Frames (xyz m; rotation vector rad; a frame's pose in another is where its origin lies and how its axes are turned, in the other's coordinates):
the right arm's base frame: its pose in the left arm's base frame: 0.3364 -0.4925 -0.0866 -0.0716 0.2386 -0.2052
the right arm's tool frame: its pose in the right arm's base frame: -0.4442 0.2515 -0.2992 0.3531 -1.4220 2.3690
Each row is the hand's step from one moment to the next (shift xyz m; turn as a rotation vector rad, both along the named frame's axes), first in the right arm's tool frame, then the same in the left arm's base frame.
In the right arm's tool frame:
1: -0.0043 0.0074 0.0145 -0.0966 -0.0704 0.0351
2: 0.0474 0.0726 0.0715 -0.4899 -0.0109 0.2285
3: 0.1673 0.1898 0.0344 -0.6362 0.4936 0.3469
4: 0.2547 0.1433 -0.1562 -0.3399 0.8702 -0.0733
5: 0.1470 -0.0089 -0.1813 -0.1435 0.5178 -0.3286
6: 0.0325 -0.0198 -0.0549 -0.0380 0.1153 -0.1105
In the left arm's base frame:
1: -0.0023 -0.0167 0.0005 0.1177 -0.0400 0.0087
2: -0.0861 -0.0698 0.0183 0.3608 -0.3740 -0.1494
3: -0.2526 -0.0367 -0.0081 0.1231 -0.7164 -0.4903
4: -0.2797 0.1753 -0.0295 -0.3374 -0.3876 -0.7836
5: -0.0967 0.2125 -0.0068 -0.2356 0.0336 -0.5832
6: -0.0089 0.0662 0.0020 -0.0469 0.0369 -0.1529

